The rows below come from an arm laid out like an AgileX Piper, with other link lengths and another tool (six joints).
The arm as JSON. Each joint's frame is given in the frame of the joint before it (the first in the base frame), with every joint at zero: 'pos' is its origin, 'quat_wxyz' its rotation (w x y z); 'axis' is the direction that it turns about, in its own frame. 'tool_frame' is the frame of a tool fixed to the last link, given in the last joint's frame.
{
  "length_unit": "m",
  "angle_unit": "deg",
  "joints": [
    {
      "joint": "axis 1",
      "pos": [
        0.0,
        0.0,
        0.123
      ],
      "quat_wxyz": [
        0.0,
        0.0,
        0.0,
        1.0
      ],
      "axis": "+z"
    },
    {
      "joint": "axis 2",
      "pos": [
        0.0,
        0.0,
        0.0
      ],
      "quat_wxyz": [
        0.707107,
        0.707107,
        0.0,
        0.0
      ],
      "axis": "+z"
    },
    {
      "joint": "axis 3",
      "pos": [
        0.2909,
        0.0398,
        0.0
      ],
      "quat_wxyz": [
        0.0,
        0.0,
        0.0,
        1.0
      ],
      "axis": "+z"
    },
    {
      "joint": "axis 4",
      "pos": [
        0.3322,
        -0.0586,
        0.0
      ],
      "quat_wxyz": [
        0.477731,
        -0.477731,
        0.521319,
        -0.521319
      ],
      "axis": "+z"
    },
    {
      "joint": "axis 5",
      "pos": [
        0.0,
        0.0,
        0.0
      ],
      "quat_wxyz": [
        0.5,
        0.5,
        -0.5,
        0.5
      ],
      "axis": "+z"
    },
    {
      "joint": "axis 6",
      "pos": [
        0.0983,
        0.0,
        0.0
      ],
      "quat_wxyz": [
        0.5,
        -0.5,
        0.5,
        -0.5
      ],
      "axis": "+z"
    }
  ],
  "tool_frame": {
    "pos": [
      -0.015,
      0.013,
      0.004
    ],
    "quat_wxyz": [
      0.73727,
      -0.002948,
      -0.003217,
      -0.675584
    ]
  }
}
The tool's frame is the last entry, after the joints.
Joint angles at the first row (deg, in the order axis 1, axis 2, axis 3, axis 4, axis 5, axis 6):
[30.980 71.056 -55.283 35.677 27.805 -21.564]
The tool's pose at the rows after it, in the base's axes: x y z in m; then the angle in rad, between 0 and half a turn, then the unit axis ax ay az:
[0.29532 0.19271 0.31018 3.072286 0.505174 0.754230 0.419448]
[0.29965 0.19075 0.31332 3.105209 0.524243 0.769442 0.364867]
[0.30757 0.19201 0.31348 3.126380 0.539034 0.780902 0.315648]
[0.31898 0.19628 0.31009 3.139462 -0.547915 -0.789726 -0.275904]
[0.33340 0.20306 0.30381 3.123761 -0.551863 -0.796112 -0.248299]
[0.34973 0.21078 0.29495 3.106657 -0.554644 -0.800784 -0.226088]
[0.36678 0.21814 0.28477 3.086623 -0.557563 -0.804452 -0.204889]
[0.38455 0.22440 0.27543 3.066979 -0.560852 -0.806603 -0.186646]
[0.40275 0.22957 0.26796 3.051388 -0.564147 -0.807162 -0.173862]
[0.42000 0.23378 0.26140 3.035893 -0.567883 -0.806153 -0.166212]
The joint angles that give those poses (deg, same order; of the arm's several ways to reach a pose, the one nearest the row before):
[29.929 72.822 -59.053 28.668 36.926 -13.785]
[29.528 75.301 -63.035 23.287 44.619 -8.149]
[29.457 78.589 -67.016 19.403 50.712 -4.392]
[29.457 82.479 -70.840 17.076 55.119 -2.436]
[29.421 86.728 -74.527 16.018 57.835 -1.781]
[29.283 91.271 -78.268 15.566 59.832 -1.608]
[29.019 95.968 -82.229 15.376 61.885 -1.565]
[28.579 100.648 -86.577 15.340 64.040 -1.558]
[28.017 105.138 -91.246 15.401 66.042 -1.559]
[27.395 109.279 -95.821 15.753 67.775 -1.557]

